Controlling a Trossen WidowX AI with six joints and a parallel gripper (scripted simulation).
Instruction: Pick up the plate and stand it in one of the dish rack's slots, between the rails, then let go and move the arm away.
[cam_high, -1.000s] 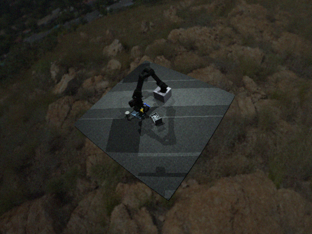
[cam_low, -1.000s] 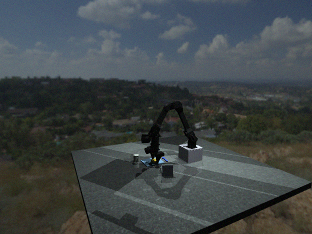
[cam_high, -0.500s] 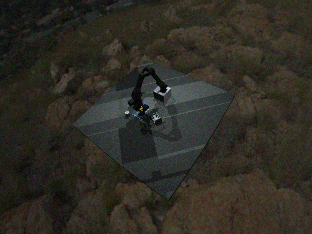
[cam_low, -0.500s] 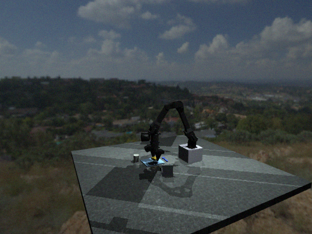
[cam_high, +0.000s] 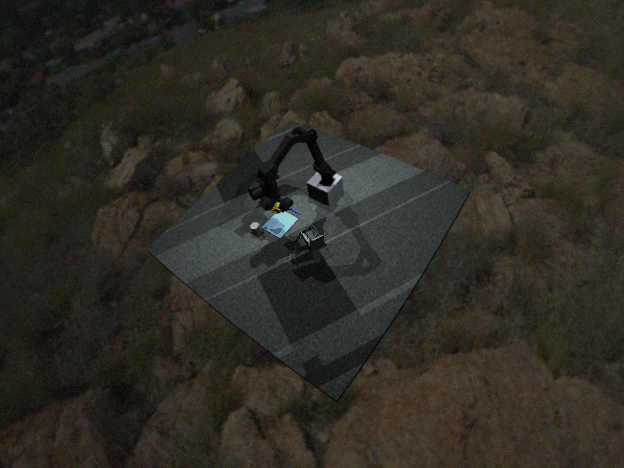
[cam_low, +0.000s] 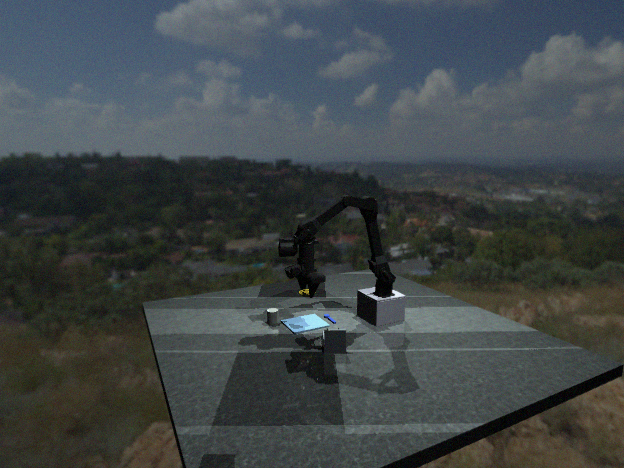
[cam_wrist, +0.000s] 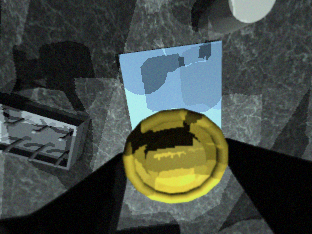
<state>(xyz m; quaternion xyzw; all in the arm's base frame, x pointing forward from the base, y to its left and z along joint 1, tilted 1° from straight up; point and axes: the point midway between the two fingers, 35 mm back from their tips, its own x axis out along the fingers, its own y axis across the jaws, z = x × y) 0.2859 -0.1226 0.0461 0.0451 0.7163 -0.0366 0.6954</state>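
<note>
The dish rack is 190 mm to the left of my gripper tip, 100 mm below it and 10 mm ahead of it. Also, from my gripper tip: blue spoon 120 mm below, 110 mm behind; yellow plate 10 mm above; white cup 100 mm to the right, 100 mm below, 90 mm ahead.
</note>
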